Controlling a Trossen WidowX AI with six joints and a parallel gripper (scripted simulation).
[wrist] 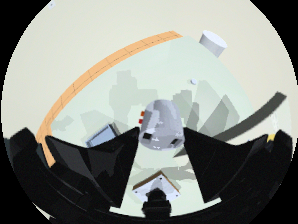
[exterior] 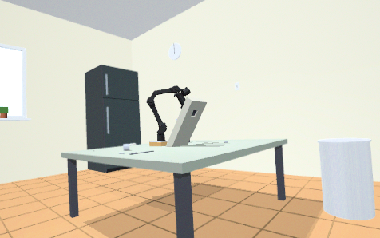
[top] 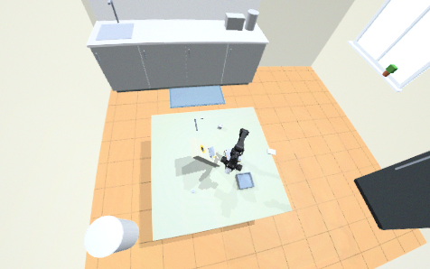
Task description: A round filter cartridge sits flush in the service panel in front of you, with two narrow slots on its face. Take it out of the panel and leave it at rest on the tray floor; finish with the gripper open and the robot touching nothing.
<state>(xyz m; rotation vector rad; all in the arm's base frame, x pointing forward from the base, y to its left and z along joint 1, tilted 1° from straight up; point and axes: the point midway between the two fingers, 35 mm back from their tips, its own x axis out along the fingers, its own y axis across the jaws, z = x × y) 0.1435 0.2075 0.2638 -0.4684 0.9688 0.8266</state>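
Right now my gripper tip is 21 cm past the grey-blue tray, 6 cm to the right of it and 26 cm above it. From my gripper tip the other things lie so: white block 62 cm behind, 21 cm to the right, 26 cm below; then round filter cartridge right at my gripper tip.
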